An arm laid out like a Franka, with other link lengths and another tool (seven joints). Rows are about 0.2 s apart.
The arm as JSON. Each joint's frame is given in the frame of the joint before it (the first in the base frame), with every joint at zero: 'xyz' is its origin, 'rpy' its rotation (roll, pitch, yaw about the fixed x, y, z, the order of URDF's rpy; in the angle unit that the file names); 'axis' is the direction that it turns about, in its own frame. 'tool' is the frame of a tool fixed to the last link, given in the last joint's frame.
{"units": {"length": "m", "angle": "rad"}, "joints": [
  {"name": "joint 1", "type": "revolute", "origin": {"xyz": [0.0, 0.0, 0.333], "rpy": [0.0, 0.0, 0.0]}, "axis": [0.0, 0.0, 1.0]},
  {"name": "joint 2", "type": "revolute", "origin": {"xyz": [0.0, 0.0, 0.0], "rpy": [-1.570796, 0.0, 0.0]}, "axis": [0.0, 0.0, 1.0]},
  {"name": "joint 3", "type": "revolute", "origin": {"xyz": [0.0, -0.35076, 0.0], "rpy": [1.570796, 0.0, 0.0]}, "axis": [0.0, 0.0, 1.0]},
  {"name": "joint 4", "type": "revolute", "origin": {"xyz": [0.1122, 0.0, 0.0], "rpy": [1.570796, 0.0, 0.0]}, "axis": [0.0, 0.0, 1.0]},
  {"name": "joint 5", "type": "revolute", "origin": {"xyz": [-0.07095, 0.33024, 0.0], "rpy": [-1.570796, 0.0, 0.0]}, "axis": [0.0, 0.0, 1.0]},
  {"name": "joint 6", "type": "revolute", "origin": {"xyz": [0.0, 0.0, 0.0], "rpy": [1.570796, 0.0, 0.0]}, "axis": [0.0, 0.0, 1.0]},
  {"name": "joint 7", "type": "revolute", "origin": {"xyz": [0.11, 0.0, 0.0], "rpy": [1.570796, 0.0, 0.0]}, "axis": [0.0, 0.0, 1.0]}
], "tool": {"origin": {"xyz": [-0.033, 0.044, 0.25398], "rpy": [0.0, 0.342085, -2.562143]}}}
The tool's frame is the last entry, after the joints.
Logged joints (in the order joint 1, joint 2, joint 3, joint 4, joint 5, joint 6, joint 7), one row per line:
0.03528, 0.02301, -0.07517, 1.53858, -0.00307, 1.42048, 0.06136
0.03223, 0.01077, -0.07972, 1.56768, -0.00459, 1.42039, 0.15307
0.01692, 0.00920, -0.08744, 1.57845, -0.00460, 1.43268, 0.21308
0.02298, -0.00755, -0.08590, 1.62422, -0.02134, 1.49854, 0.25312
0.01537, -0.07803, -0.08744, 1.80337, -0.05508, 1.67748, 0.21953
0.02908, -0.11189, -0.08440, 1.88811, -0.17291, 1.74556, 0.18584
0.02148, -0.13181, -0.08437, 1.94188, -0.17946, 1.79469, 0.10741
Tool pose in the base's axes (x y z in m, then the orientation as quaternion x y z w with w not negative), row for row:
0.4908, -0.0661, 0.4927, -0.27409, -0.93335, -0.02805, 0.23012
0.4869, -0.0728, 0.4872, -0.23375, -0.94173, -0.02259, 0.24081
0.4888, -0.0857, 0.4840, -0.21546, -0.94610, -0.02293, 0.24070
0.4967, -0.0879, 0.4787, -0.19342, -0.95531, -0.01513, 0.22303
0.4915, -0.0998, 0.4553, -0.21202, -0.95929, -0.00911, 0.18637
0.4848, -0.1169, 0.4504, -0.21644, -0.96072, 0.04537, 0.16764
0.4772, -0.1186, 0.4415, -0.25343, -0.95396, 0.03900, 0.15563
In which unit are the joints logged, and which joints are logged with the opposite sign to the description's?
The joints are logged in radians. Opposite sign: joint 4, joint 7.
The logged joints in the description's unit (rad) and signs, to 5 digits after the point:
0.03528, 0.02301, -0.07517, -1.53858, -0.00307, 1.42048, -0.06136
0.03223, 0.01077, -0.07972, -1.56768, -0.00459, 1.42039, -0.15307
0.01692, 0.00920, -0.08744, -1.57845, -0.00460, 1.43268, -0.21308
0.02298, -0.00755, -0.08590, -1.62422, -0.02134, 1.49854, -0.25312
0.01537, -0.07803, -0.08744, -1.80337, -0.05508, 1.67748, -0.21953
0.02908, -0.11189, -0.08440, -1.88811, -0.17291, 1.74556, -0.18584
0.02148, -0.13181, -0.08437, -1.94188, -0.17946, 1.79469, -0.10741

